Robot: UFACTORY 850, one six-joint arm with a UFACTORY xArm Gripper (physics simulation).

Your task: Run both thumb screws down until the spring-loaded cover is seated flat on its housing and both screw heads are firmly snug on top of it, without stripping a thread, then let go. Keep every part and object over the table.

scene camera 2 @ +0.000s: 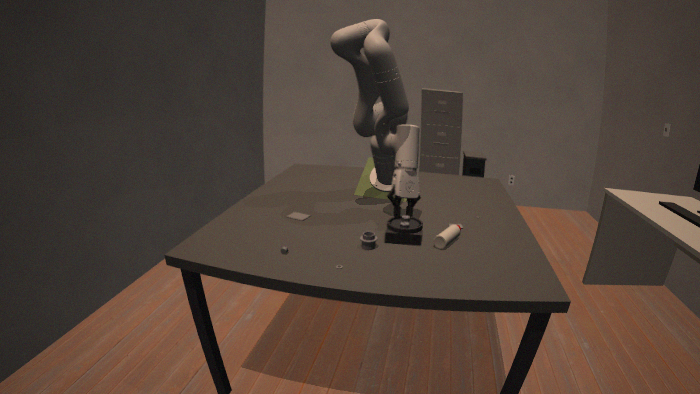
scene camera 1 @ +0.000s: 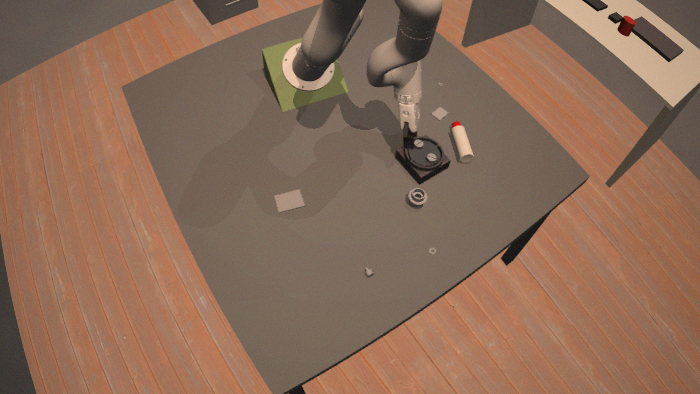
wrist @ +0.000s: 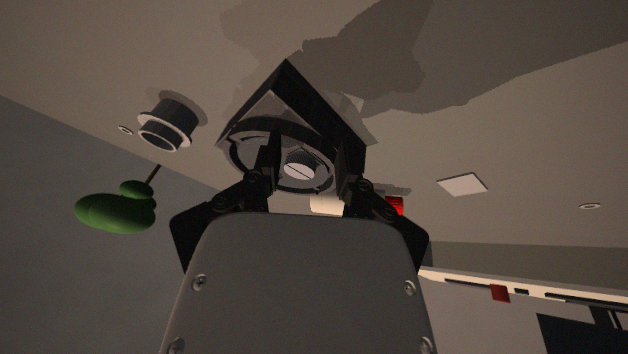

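A black square housing (scene camera 1: 421, 175) (scene camera 2: 403, 237) (wrist: 311, 95) stands on the table with a dark round cover (scene camera 1: 425, 151) (wrist: 247, 149) inside a raised ring. Two slotted silver screw heads show on it: the back one (scene camera 1: 418, 143) (wrist: 299, 171) and the front one (scene camera 1: 431, 157). The front head is hidden behind a finger in the wrist view. My gripper (scene camera 1: 409, 142) (scene camera 2: 404, 215) (wrist: 309, 147) points down at the back screw. Its fingers stand apart on either side of that head, with a visible gap to it. Whether the cover lies flat or the heads touch it is too small to tell.
A flanged grey spool (scene camera 1: 417, 197) (scene camera 2: 368, 241) (wrist: 175, 120) stands in front of the housing. A white bottle with a red cap (scene camera 1: 462, 144) (scene camera 2: 446, 237) lies to its right. Flat plates (scene camera 1: 289, 200) (scene camera 1: 440, 113), a washer (scene camera 1: 432, 251) and a small block (scene camera 1: 369, 272) lie about.
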